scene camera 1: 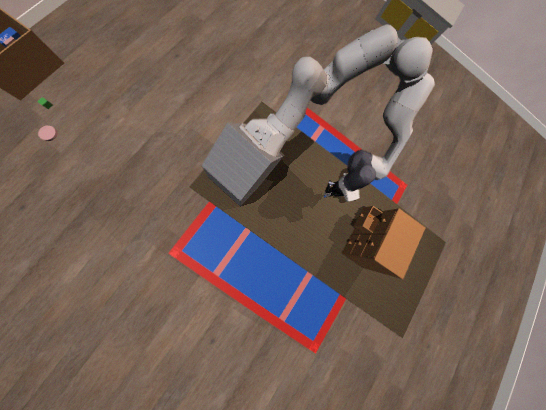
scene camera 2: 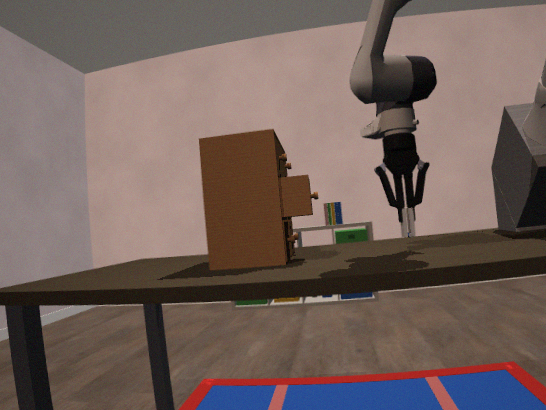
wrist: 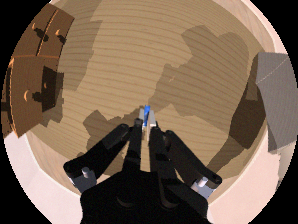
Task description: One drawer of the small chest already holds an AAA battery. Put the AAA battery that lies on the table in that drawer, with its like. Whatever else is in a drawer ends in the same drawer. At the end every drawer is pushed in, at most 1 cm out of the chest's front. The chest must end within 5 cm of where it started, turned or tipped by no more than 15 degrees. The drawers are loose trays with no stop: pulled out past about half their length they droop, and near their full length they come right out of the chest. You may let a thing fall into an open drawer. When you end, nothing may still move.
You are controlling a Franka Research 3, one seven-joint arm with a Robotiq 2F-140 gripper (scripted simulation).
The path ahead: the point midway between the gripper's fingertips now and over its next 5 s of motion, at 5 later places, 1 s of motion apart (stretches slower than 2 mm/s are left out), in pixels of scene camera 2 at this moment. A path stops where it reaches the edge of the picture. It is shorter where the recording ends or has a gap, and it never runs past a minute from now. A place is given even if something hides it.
My gripper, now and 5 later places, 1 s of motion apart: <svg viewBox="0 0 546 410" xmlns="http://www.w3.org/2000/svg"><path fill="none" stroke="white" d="M408 236L399 207L385 209L374 210L368 209L361 167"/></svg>
